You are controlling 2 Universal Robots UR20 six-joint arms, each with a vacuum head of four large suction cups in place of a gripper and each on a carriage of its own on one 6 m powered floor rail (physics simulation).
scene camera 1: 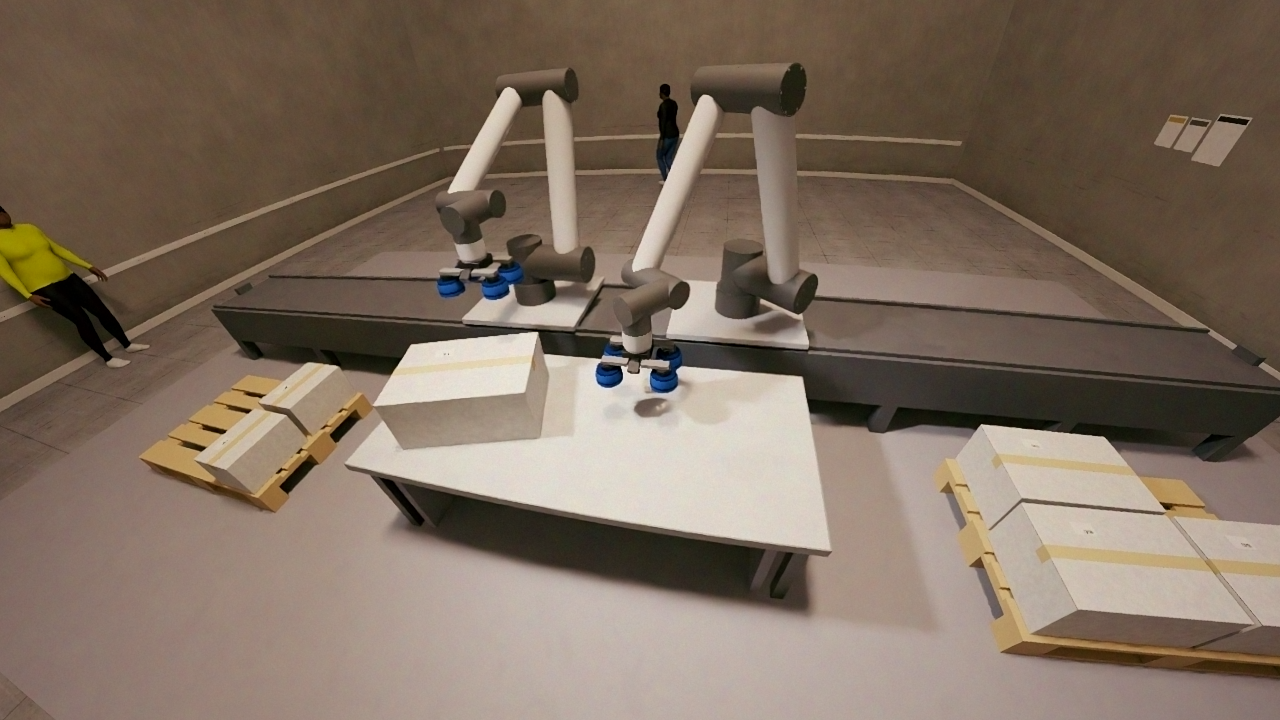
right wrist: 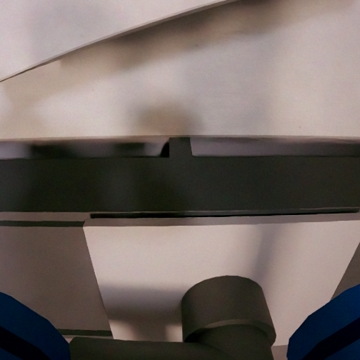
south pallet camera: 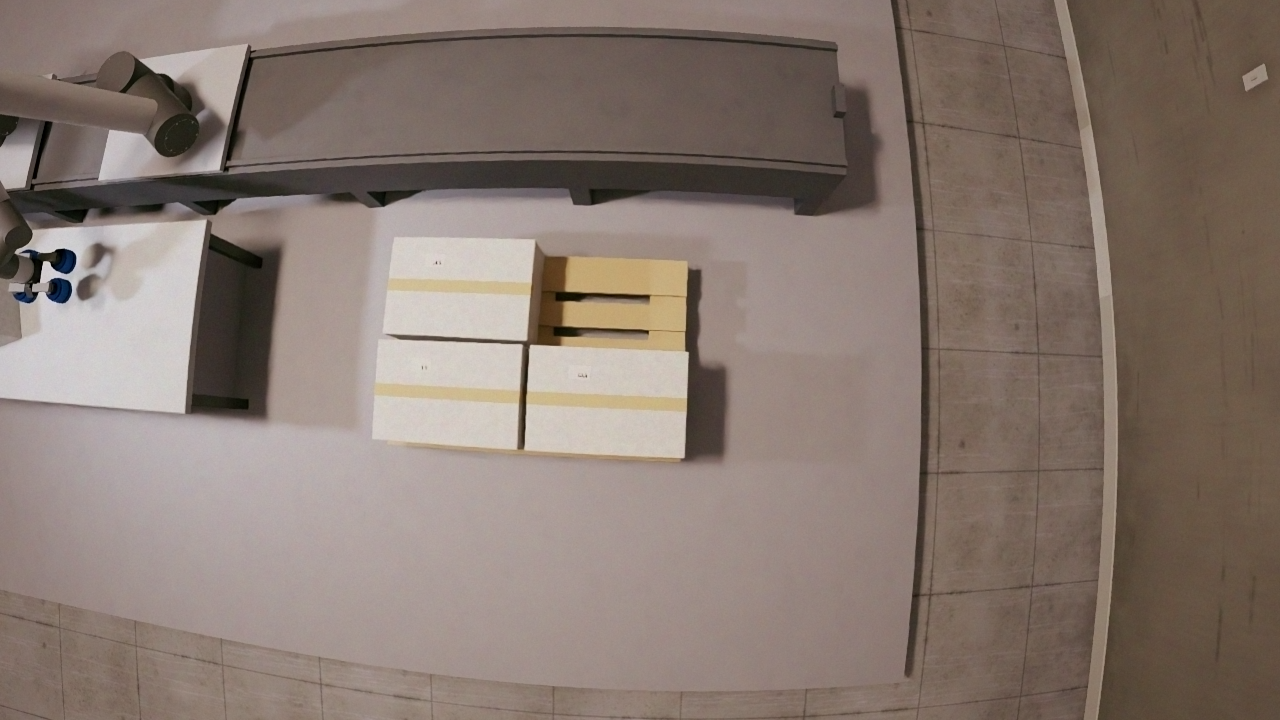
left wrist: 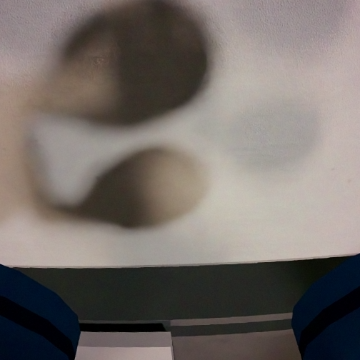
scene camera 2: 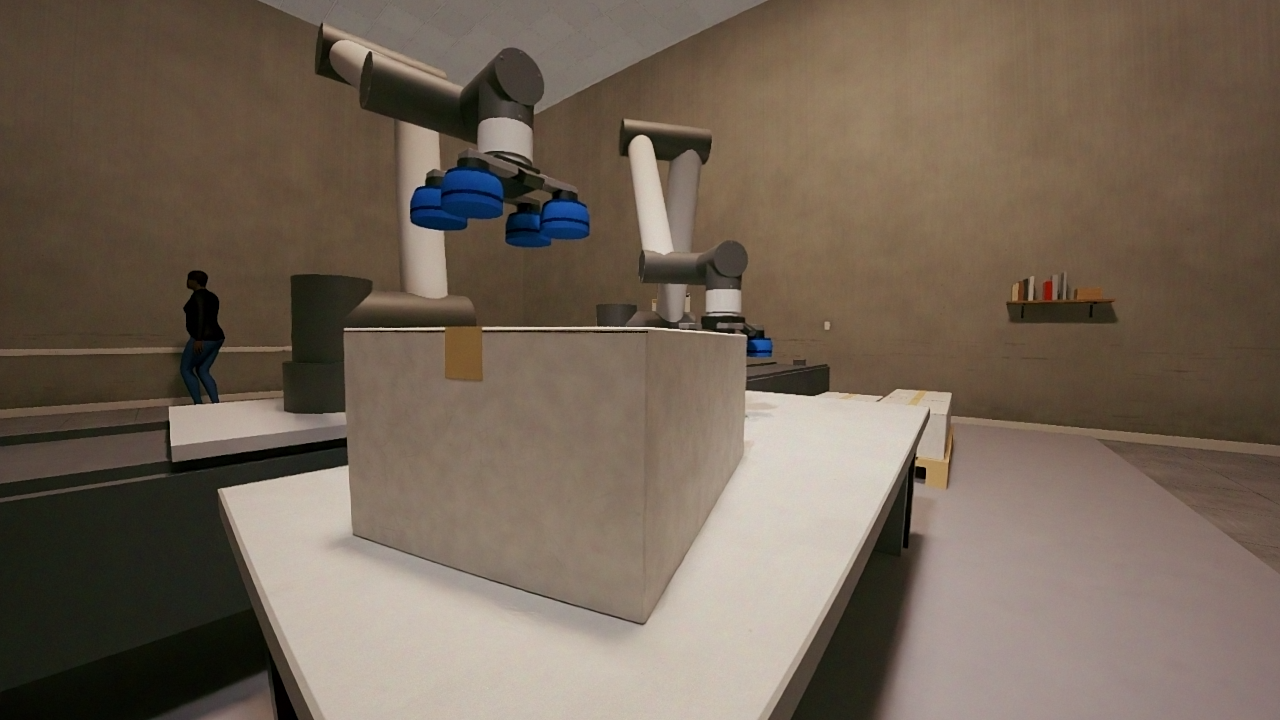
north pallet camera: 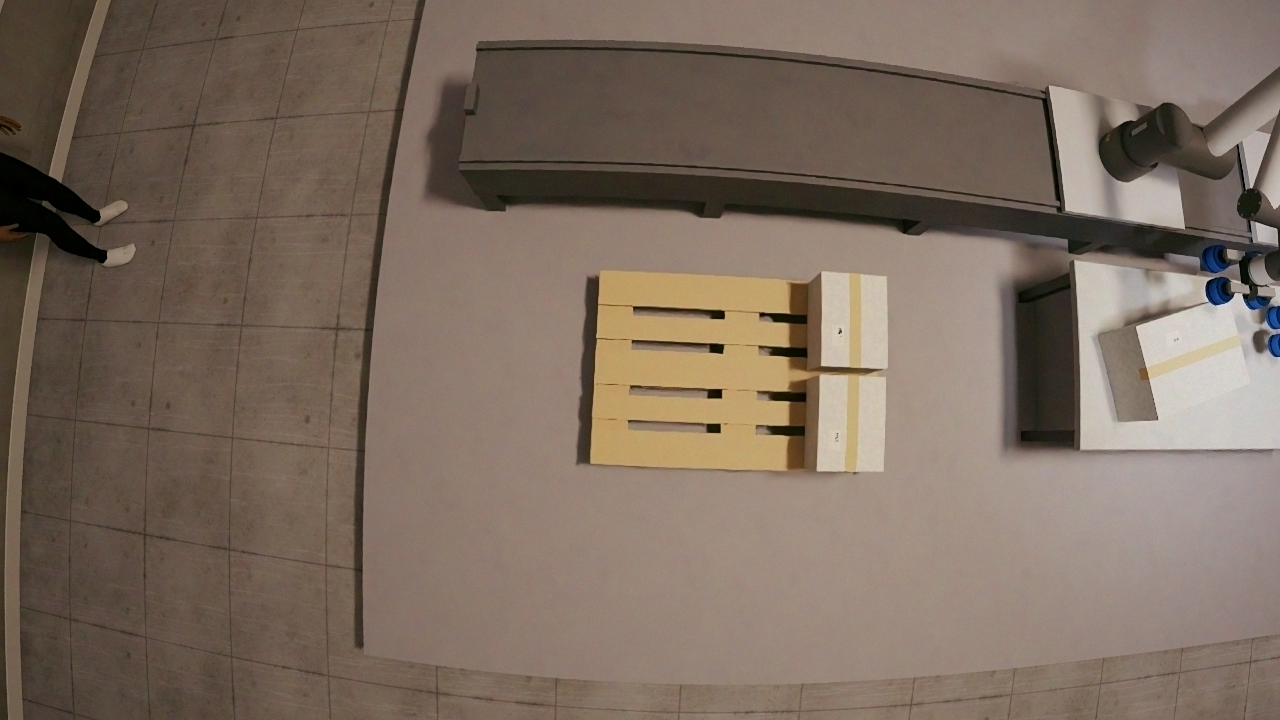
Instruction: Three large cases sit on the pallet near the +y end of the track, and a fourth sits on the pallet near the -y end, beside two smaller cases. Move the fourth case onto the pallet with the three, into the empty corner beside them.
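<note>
The fourth large case [scene camera 1: 456, 398] [scene camera 2: 528, 438] [north pallet camera: 1199, 362] stands upright, turned askew, on the white table [scene camera 1: 680, 474] [scene camera 2: 313, 617] [south pallet camera: 125, 349]. My right gripper [scene camera 1: 480, 275] [scene camera 2: 501, 207] is open, raised above and behind the case, apart from it. My left gripper [scene camera 1: 639, 365] [south pallet camera: 42, 275] is open and empty, low above the table to the right of the case in scene camera 1. Three large cases [south pallet camera: 460, 308] [south pallet camera: 447, 416] [south pallet camera: 604, 425] sit on the +y pallet [scene camera 1: 1174, 490] [south pallet camera: 617, 274]; its upper-right corner is bare in the south pallet camera.
Two smaller cases [north pallet camera: 872, 326] [north pallet camera: 827, 420] sit on the right side of the -y pallet [scene camera 1: 179, 458] [north pallet camera: 662, 291]. The dark floor rail [scene camera 1: 984, 344] [north pallet camera: 760, 111] [south pallet camera: 537, 98] runs behind the table with both arm carriages side by side. Two people stand near the walls.
</note>
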